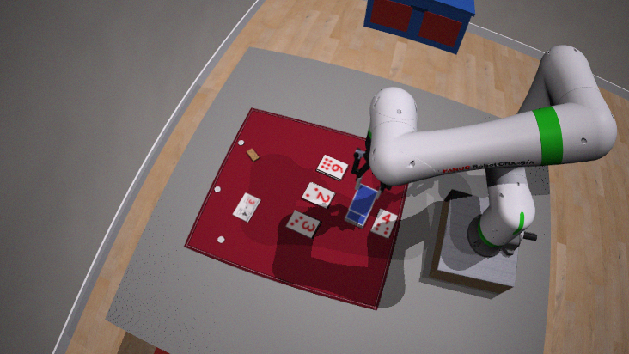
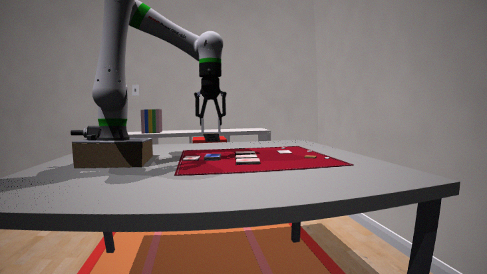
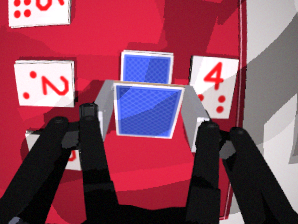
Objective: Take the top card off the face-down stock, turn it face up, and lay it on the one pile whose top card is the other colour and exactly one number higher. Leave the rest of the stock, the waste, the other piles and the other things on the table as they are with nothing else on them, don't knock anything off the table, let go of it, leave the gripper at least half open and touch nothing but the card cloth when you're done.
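Now: hand 50 mm above the black 5 card, 30 mm to the right of it and 10 mm short of it. Also, from my hand: red card cloth: 180 mm ahead, 150 mm below, 20 mm to the left; brown block: 400 mm ahead, 140 mm below, 100 mm to the right.
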